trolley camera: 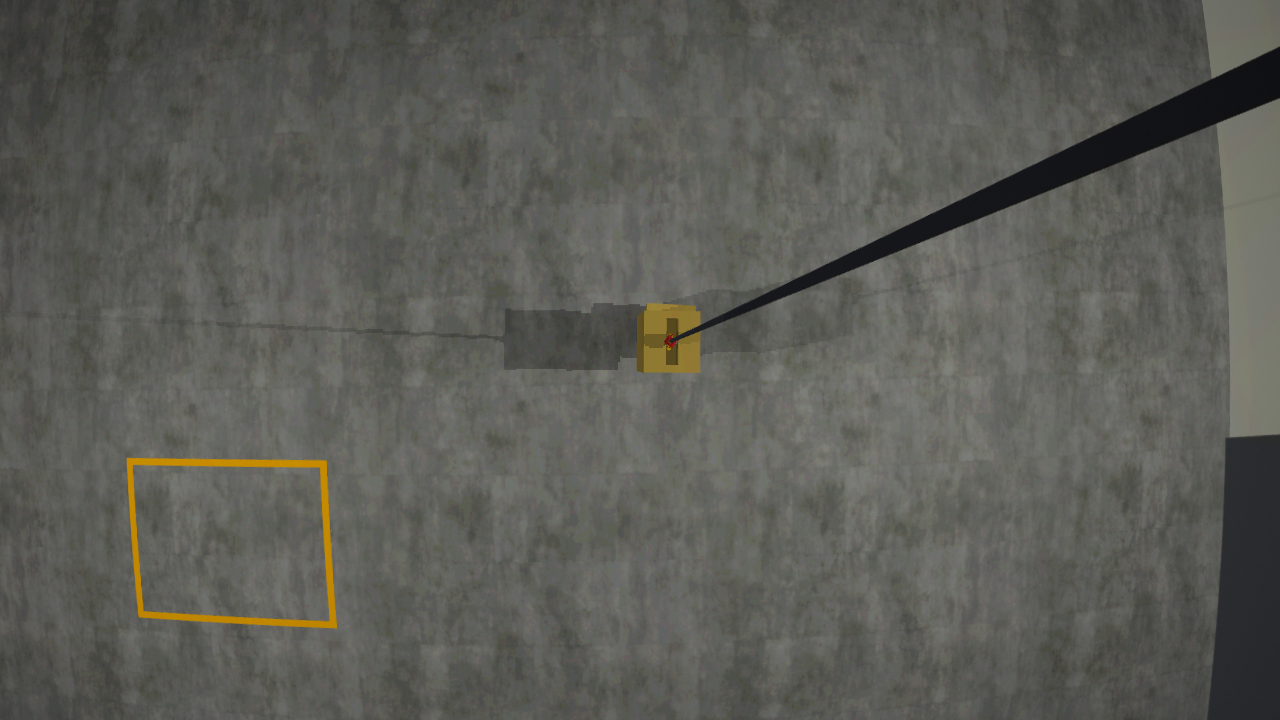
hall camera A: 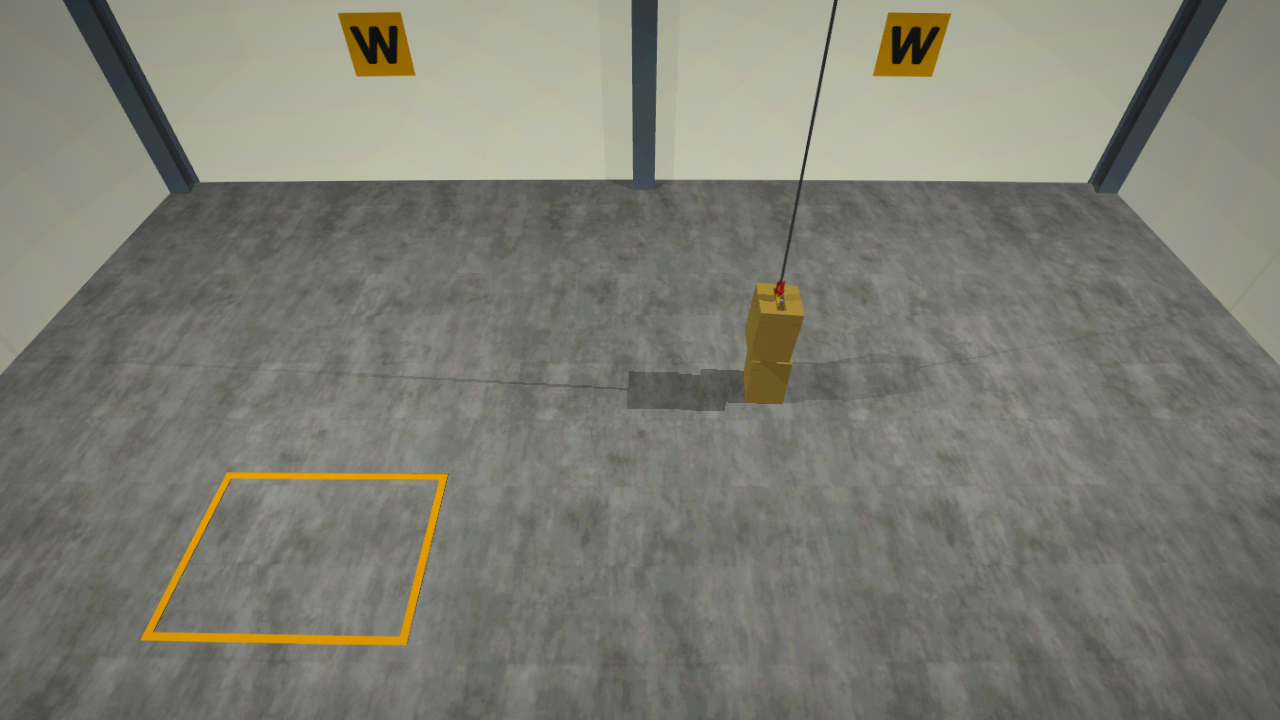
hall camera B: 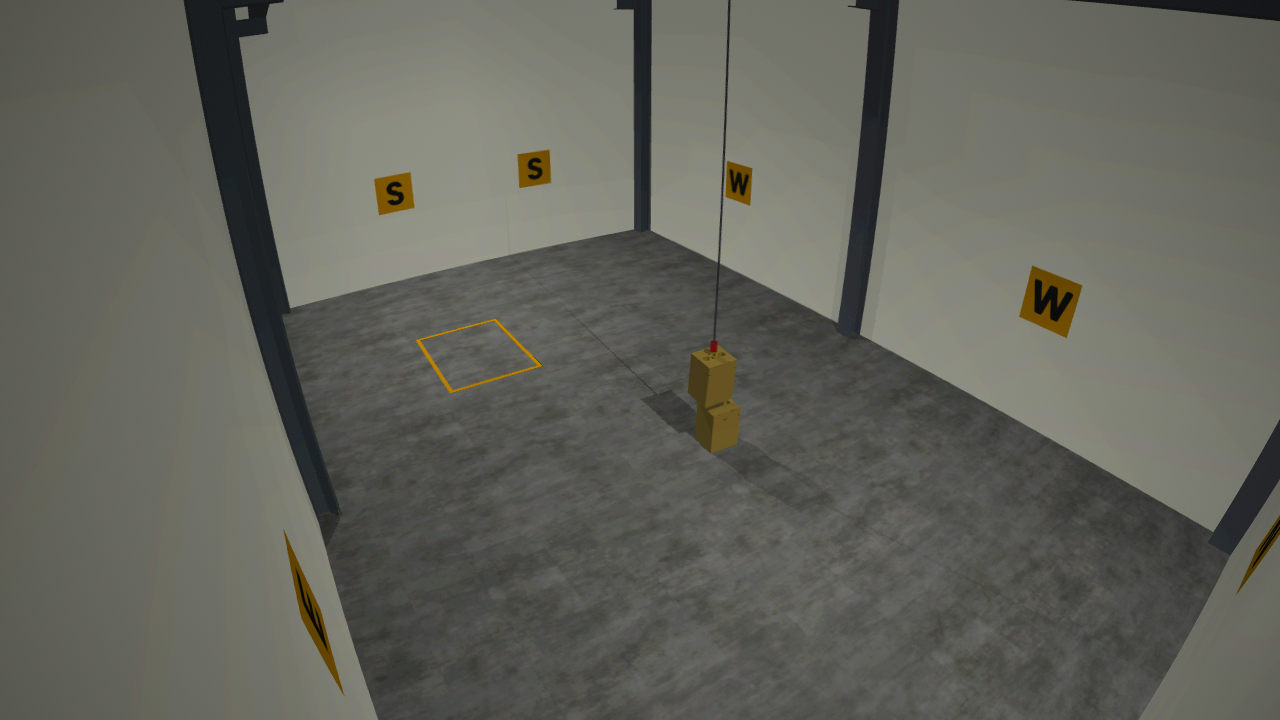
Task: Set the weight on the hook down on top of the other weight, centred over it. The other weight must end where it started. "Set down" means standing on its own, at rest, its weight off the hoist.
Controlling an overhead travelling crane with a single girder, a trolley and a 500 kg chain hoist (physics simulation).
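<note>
The upper yellow weight (hall camera A: 776,338) (hall camera B: 711,380) (trolley camera: 687,355) hangs upright on the red hook (hall camera A: 780,290) (hall camera B: 713,346) (trolley camera: 669,341), which is shut on it. The lower yellow weight (hall camera A: 766,385) (hall camera B: 718,429) stands upright on the floor right below. The two overlap, with their sides nearly parallel. In the hall camera B view the upper weight is shifted left, and part of the lower one's top shows at its right. In the trolley view a strip of the lower weight (trolley camera: 671,307) shows past the upper one's top edge. I cannot tell whether they touch. The chain looks straight.
The chain (hall camera A: 808,143) (hall camera B: 721,179) (trolley camera: 939,218) runs up from the hook. A yellow square outline (hall camera A: 335,476) (hall camera B: 434,366) (trolley camera: 225,462) is marked on the floor, at the lower left in hall camera A. Walls with dark columns (hall camera A: 643,89) (hall camera B: 865,179) bound the hall.
</note>
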